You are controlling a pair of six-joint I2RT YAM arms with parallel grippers.
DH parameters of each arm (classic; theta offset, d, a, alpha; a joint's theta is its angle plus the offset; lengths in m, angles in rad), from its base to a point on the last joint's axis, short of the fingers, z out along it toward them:
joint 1: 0 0.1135 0.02 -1.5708
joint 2: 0 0 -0.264 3.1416
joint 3: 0.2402 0 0.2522 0
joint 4: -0.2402 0 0.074 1.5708
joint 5: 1.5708 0 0 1.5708
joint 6: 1.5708 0.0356 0 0
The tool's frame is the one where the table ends.
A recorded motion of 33 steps. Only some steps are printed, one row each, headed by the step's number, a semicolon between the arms.
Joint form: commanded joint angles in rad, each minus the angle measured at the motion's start. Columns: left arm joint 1, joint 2, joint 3, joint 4, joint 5, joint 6; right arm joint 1, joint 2, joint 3, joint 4, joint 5, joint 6.
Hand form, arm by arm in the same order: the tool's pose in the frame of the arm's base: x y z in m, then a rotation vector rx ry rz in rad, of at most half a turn. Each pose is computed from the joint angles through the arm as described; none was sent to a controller.
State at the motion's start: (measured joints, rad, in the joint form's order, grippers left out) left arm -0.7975 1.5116 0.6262 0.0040 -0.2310 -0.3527; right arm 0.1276 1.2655 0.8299 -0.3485 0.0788 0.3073
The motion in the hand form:
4: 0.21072 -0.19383 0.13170 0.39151 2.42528 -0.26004; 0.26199 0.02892 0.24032 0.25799 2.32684 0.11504
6: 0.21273 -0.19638 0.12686 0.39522 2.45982 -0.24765; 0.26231 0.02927 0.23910 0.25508 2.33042 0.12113
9: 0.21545 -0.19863 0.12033 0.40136 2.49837 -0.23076; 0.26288 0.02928 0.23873 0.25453 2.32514 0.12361
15: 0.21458 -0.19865 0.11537 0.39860 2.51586 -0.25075; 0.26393 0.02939 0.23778 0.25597 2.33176 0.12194
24: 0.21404 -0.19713 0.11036 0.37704 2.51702 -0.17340; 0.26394 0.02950 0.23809 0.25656 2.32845 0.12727
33: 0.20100 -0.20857 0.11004 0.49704 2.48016 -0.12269; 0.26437 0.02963 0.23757 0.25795 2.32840 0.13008
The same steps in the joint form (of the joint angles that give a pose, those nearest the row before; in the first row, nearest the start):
4: 0.0289 0.0736 0.0267 0.0350 0.0292 -0.0245; -0.0064 -0.0130 -0.0077 0.0080 0.0043 -0.0005
6: 0.0282 0.1042 0.0460 0.0109 0.0357 -0.0329; -0.0060 -0.0099 -0.0097 0.0106 -0.0013 -0.0004
9: 0.0301 0.1418 0.0663 -0.0120 0.0438 -0.0379; -0.0064 -0.0086 -0.0121 0.0198 -0.0025 -0.0005
15: 0.0303 0.1559 0.0591 0.0002 0.0634 -0.0489; -0.0064 -0.0015 -0.0090 0.0169 -0.0021 0.0003
24: 0.0259 0.1720 0.0570 -0.0073 0.0058 -0.0557; -0.0064 -0.0027 -0.0097 0.0202 -0.0051 0.0022
33: -0.0396 0.1712 0.0547 -0.0132 -0.0427 -0.0097; -0.0063 -0.0004 -0.0103 0.0233 -0.0067 0.0041

